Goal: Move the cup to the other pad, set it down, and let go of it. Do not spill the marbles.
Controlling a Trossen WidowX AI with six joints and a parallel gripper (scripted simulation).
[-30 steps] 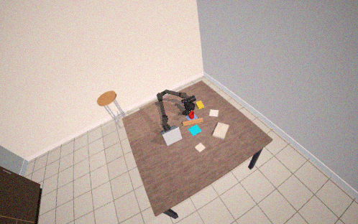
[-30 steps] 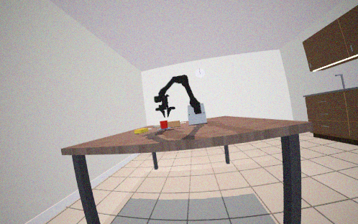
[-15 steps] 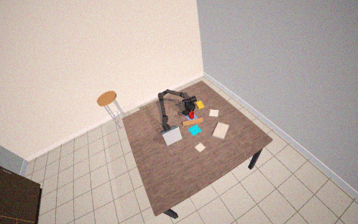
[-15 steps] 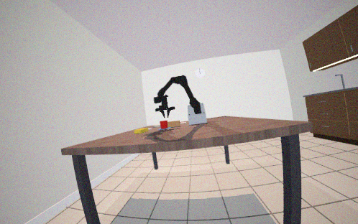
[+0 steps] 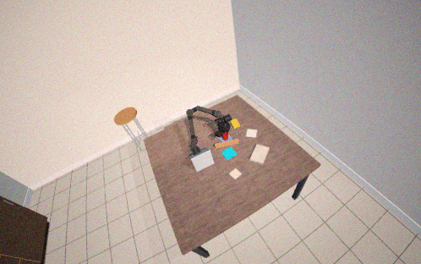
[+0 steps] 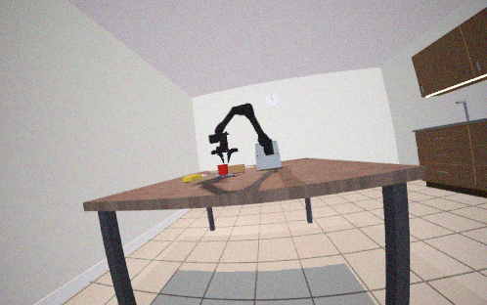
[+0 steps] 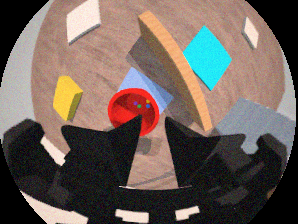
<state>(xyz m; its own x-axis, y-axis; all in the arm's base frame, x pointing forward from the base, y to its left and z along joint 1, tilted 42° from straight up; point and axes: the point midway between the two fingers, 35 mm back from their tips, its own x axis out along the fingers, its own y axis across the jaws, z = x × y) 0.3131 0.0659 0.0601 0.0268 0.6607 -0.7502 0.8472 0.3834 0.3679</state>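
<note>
My gripper tip is now 4 cm above the red cup, 2 cm short of it and 1 cm to the right of it. Round my gripper tip: light blue pad 9 cm below, 2 cm to the left, 2 cm ahead; wooden bar 7 cm to the right, 6 cm below, 1 cm behind; cyan pad 17 cm to the right, 9 cm below, 4 cm behind.
</note>
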